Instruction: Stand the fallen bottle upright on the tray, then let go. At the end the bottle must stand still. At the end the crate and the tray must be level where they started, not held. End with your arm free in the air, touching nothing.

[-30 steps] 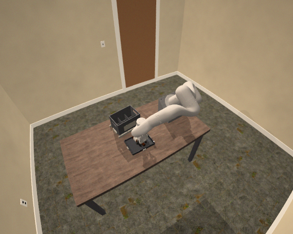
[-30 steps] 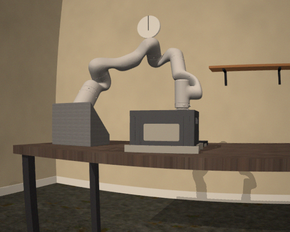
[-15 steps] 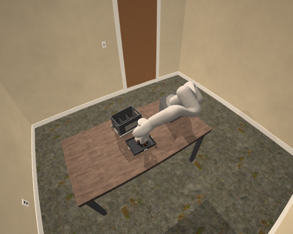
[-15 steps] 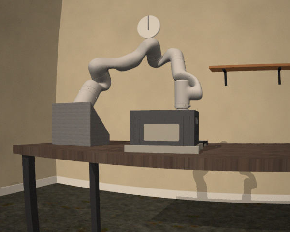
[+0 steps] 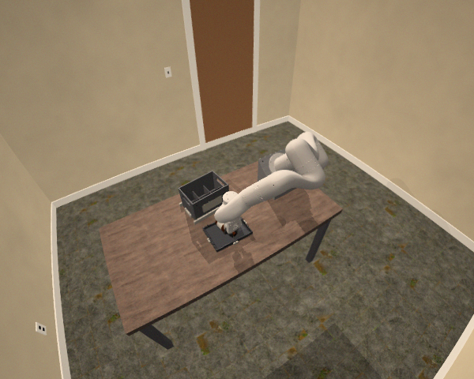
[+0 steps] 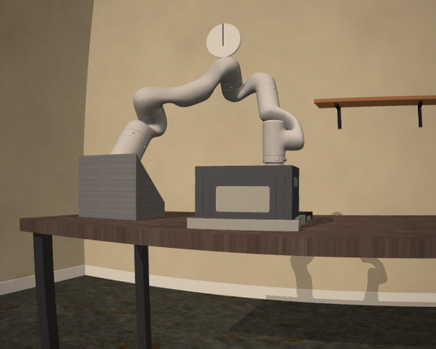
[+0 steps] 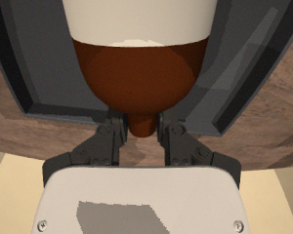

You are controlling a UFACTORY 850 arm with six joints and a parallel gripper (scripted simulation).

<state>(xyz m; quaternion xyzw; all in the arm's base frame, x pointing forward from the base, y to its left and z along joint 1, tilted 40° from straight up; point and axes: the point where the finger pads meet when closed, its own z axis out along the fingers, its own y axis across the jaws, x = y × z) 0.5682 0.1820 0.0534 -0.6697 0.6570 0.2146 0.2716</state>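
The brown bottle lies 6 cm to the right of my hand. Also, from my hand: grey crate 2 cm behind, 33 cm to the right, 4 cm above; then dark tray 1 cm ahead, 5 cm to the right, 3 cm below.
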